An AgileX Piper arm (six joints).
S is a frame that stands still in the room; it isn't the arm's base.
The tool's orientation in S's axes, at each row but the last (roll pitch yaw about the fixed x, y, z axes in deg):
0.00 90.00 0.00
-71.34 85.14 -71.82
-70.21 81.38 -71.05
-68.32 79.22 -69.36
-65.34 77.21 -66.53
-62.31 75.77 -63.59
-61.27 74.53 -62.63
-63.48 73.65 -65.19
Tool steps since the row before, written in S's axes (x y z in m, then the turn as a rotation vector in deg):
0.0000 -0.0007 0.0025 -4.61 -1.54 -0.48
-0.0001 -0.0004 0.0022 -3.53 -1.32 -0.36
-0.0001 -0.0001 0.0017 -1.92 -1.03 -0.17
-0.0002 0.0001 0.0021 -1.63 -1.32 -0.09
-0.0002 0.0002 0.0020 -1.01 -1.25 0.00
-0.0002 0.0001 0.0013 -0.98 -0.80 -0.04
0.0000 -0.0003 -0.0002 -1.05 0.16 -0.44
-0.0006 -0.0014 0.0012 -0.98 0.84 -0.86
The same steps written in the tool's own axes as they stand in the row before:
-0.0025 -0.0007 0.0000 0.48 -1.54 -4.61
-0.0022 -0.0006 0.0000 0.37 -1.32 -3.53
-0.0017 -0.0003 0.0000 0.22 -1.03 -1.91
-0.0021 -0.0003 -0.0001 0.21 -1.32 -1.62
-0.0020 -0.0002 0.0000 0.16 -1.25 -0.99
-0.0013 -0.0002 -0.0001 0.11 -0.81 -0.97
0.0003 -0.0002 0.0000 0.26 0.22 -1.10
-0.0009 -0.0017 -0.0004 0.49 0.98 -1.09

